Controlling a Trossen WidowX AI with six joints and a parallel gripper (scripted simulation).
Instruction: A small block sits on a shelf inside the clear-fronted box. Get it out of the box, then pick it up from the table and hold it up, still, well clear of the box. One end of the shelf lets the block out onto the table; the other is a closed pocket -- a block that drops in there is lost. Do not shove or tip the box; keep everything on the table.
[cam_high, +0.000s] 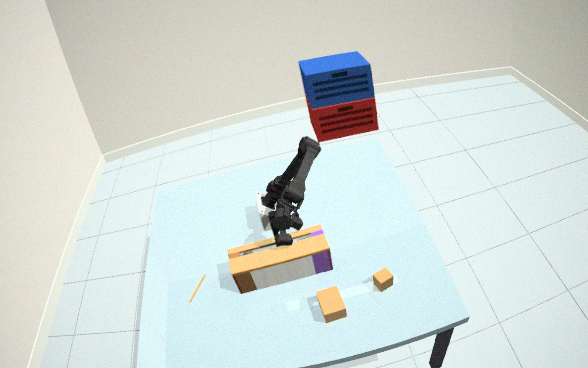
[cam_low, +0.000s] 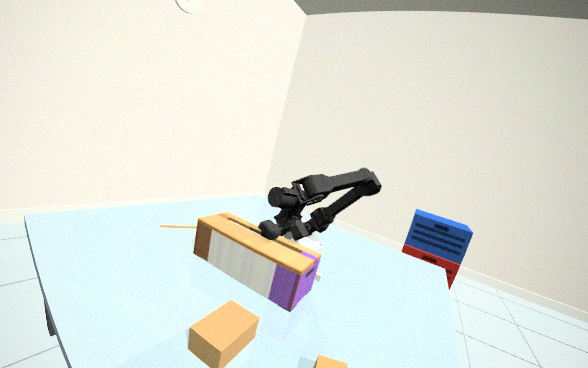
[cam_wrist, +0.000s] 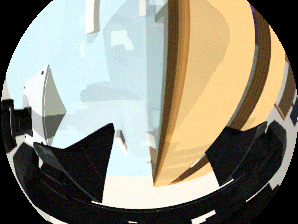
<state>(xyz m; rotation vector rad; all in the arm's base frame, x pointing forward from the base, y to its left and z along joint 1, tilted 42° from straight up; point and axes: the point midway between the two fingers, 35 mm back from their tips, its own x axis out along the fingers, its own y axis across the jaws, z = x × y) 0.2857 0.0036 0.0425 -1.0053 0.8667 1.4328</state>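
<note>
The tan block is 50 mm ahead of my gripper tip and 30 mm to the right of it. The rest, counted from my gripper tip: clear-fronted box (30 mm ahead, 20 mm below); thin tan stick (380 mm to the right, 90 mm ahead, 80 mm below).
</note>
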